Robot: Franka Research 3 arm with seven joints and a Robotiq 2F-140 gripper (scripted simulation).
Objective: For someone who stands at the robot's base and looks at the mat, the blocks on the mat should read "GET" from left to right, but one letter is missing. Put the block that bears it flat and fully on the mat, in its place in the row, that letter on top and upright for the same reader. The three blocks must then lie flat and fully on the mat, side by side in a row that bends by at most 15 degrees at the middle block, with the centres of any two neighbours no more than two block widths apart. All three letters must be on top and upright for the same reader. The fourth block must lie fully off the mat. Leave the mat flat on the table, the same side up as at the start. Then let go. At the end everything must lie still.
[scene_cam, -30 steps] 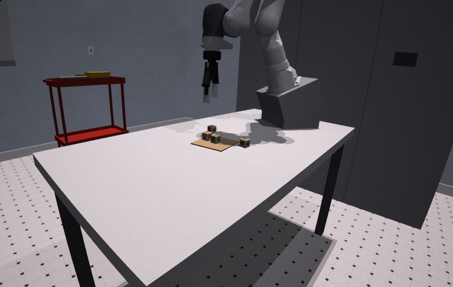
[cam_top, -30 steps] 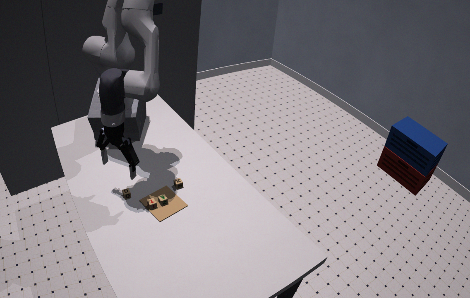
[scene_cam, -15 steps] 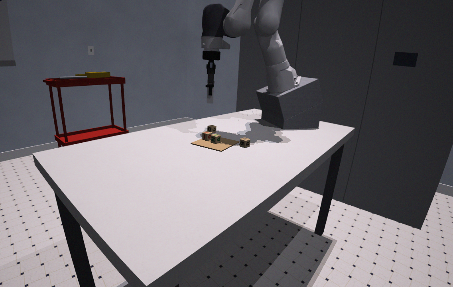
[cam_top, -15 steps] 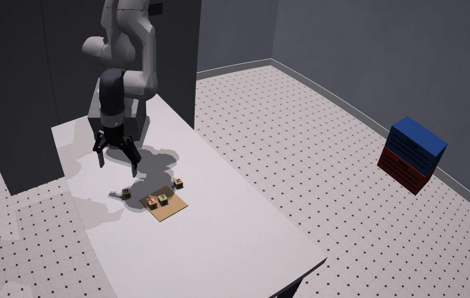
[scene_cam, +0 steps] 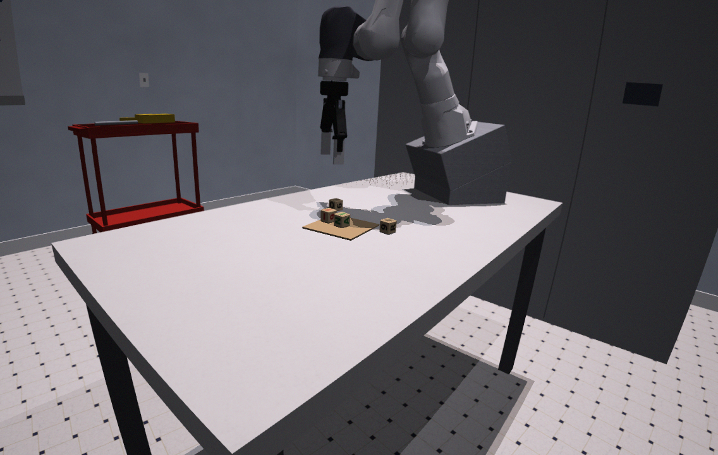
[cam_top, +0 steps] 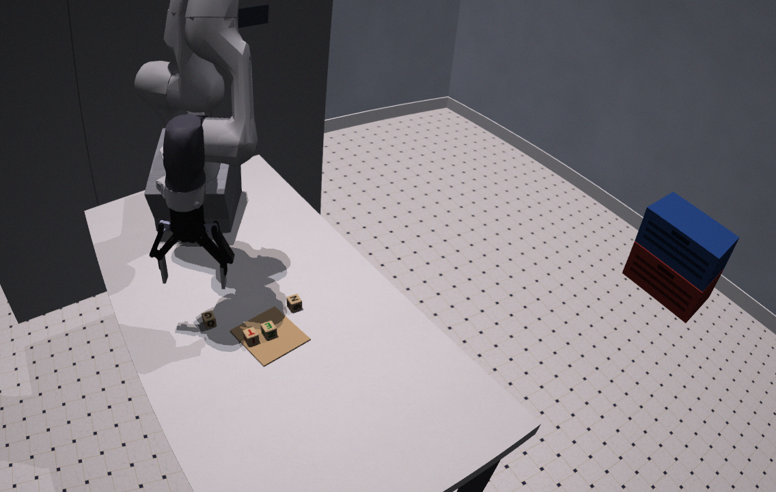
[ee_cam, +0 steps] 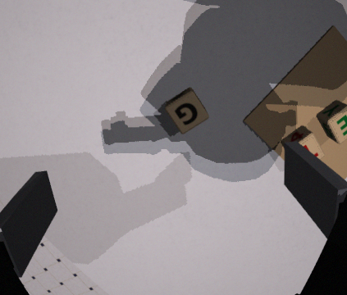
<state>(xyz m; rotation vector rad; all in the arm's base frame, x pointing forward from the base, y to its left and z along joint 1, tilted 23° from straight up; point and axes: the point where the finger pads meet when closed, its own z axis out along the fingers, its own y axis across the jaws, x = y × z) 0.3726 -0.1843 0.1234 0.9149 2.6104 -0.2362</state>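
Right now my hand is 14 cm above the G block and 2 cm to the right of it. Round my hand: mat: 15 cm below, 12 cm to the left, 12 cm ahead; E block: 13 cm below, 12 cm to the left, 12 cm ahead; T block: 13 cm below, 11 cm ahead, 7 cm to the left.
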